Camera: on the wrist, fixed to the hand. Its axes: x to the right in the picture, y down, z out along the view.
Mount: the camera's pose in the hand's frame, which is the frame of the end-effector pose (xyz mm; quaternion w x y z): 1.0 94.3 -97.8 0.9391 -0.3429 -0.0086 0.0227
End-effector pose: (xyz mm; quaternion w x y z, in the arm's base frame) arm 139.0 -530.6 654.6 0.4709 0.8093 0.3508 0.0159
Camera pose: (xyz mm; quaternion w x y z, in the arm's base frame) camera 157.1 -485.8 781.6 0.7223 0.6066 0.3015 0.1389
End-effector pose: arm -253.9 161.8 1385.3 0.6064 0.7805 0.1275 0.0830
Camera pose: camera -271.5 230.7 1501.1 0.8363 0.5286 0.0683 0.1287
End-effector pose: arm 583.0 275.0 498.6 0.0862 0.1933 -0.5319 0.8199
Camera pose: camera 527.3 324.0 384.7 0.1240 0.1469 -0.7858 0.5879
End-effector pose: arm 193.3 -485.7 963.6 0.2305 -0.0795 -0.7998 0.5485
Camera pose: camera 225.2 -366.7 906.2 0.1699 -0.1671 -0.9393 0.2468
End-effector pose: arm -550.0 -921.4 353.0 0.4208 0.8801 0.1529 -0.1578
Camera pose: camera -496.6 -900.6 476.2 0.7019 0.6843 0.1741 -0.0938
